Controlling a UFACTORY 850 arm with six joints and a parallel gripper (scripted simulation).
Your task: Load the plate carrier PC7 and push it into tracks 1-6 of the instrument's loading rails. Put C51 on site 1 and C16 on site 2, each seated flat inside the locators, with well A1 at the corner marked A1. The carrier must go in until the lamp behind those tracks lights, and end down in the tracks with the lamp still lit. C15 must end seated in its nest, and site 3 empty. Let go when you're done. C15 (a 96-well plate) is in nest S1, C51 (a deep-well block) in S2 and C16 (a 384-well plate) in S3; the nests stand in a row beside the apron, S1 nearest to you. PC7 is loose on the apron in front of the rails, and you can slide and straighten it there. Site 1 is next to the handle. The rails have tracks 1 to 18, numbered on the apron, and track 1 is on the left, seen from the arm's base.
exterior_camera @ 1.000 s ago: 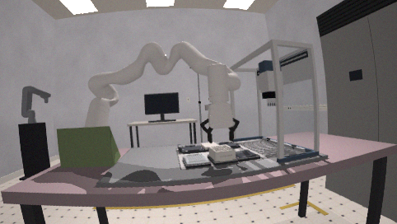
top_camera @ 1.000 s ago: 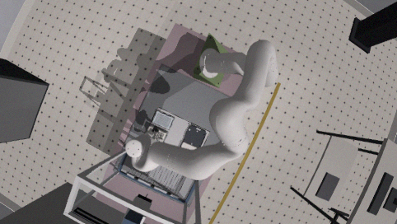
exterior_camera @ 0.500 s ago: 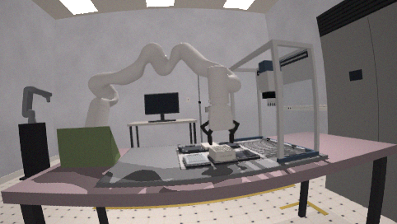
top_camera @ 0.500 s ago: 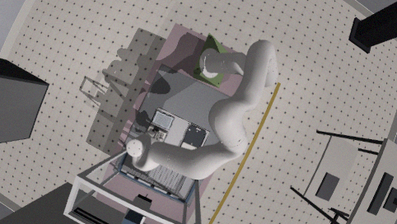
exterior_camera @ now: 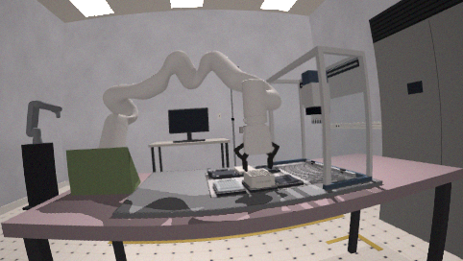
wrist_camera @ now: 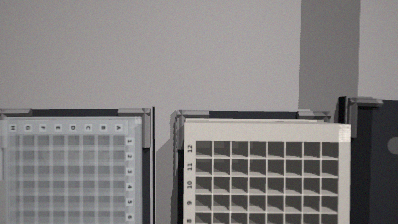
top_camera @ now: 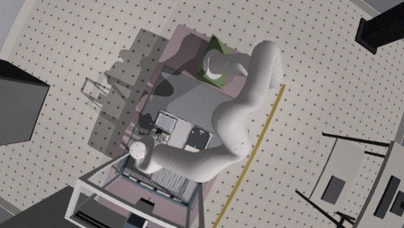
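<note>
The nest S2 lies 70 mm below my hand. Also, from my hand: nest S3: 110 mm ahead, 70 mm below, 10 mm to the left; then dark carrier PC7: 260 mm to the left, 60 mm below; then pipetting head: 340 mm ahead, 280 mm above, 130 mm to the left.
</note>
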